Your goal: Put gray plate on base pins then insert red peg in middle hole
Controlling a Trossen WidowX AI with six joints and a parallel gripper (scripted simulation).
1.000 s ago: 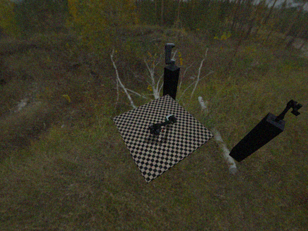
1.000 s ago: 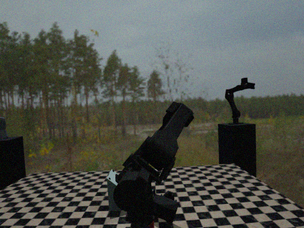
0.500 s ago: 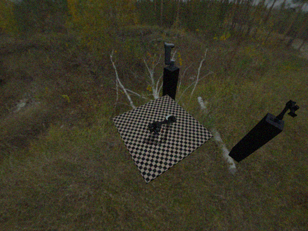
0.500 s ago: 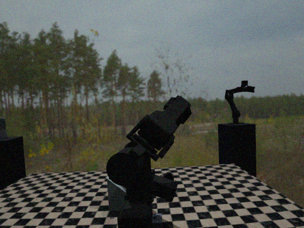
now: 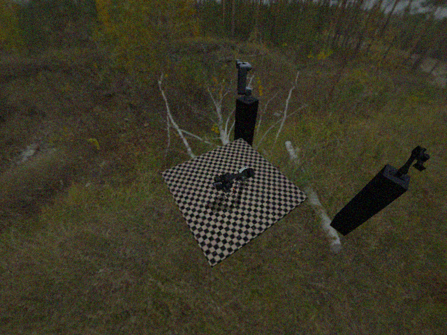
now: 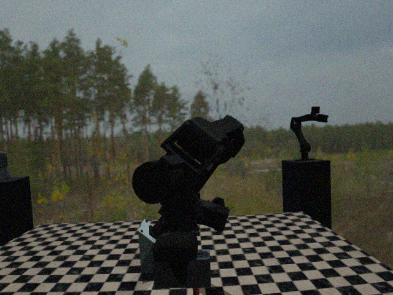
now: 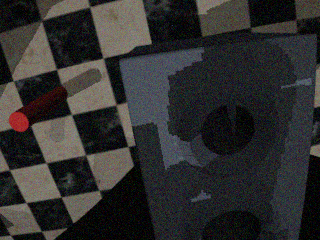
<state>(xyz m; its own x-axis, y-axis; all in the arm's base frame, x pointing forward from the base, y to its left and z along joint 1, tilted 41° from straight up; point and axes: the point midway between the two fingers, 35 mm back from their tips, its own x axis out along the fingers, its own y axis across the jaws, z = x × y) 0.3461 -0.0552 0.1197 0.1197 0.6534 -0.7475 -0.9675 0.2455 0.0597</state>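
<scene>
Now: the gray base 3 cm behind my gripper tip, 15 cm to the right of it and 13 cm below it. The rest, counted from my gripper tip: gray plate: 3 cm above; then red peg: 10 cm behind, 4 cm to the left, 10 cm below.
</scene>
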